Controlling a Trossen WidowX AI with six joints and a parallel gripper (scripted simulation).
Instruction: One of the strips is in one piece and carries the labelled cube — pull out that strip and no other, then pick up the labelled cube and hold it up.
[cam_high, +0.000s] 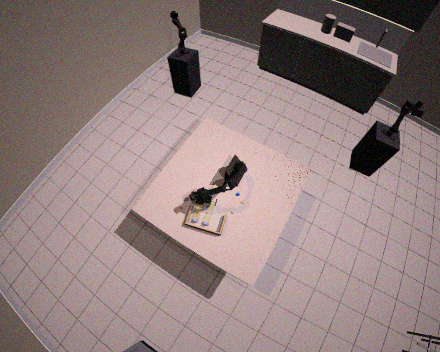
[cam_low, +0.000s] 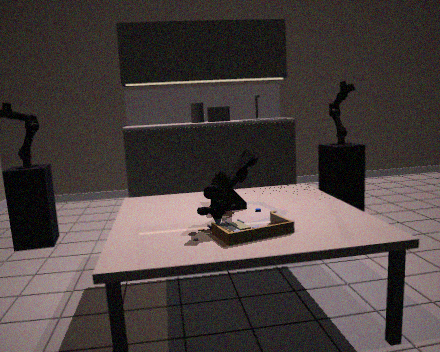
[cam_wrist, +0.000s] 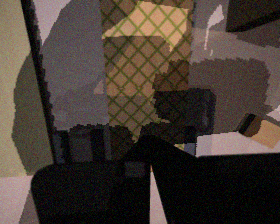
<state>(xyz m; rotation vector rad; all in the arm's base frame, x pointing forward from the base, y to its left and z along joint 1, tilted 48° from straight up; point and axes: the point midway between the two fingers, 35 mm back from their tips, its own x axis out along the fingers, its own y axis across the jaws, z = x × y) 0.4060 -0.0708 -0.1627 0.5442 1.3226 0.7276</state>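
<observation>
My gripper tip is now 9 cm to the left of the tan piece and 2 cm short of it. The rest, counted from my gripper tip: blue object: 28 cm to the left, 20 cm behind.
</observation>
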